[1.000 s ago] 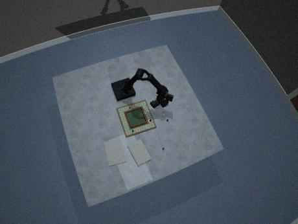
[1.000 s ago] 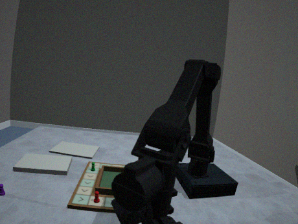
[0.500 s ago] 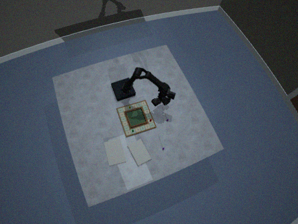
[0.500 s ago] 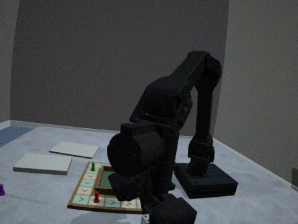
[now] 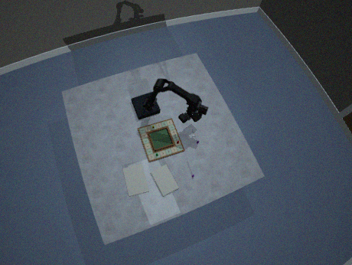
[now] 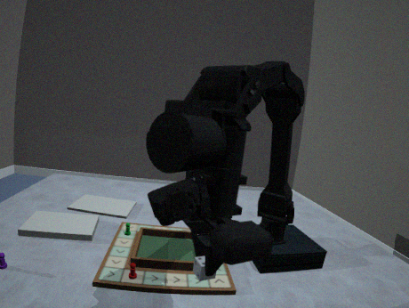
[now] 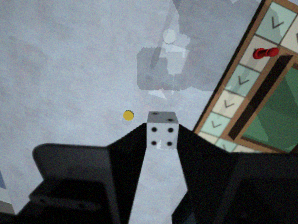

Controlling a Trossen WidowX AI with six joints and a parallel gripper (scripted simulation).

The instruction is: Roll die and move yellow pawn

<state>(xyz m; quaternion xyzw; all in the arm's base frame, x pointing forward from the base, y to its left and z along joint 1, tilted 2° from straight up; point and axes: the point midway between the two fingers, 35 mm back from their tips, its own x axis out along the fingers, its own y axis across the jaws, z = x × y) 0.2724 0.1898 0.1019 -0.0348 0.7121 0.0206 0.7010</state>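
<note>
Now: the yellow pawn 240 mm to the right of my gripper tip, 120 mm behind it and 100 mm below it. Round my gripper tip: red pawn (150 mm to the right, 100 mm below, 90 mm ahead); white die (right at my gripper tip); green tray (240 mm to the right, 120 mm below, 10 mm behind).
</note>
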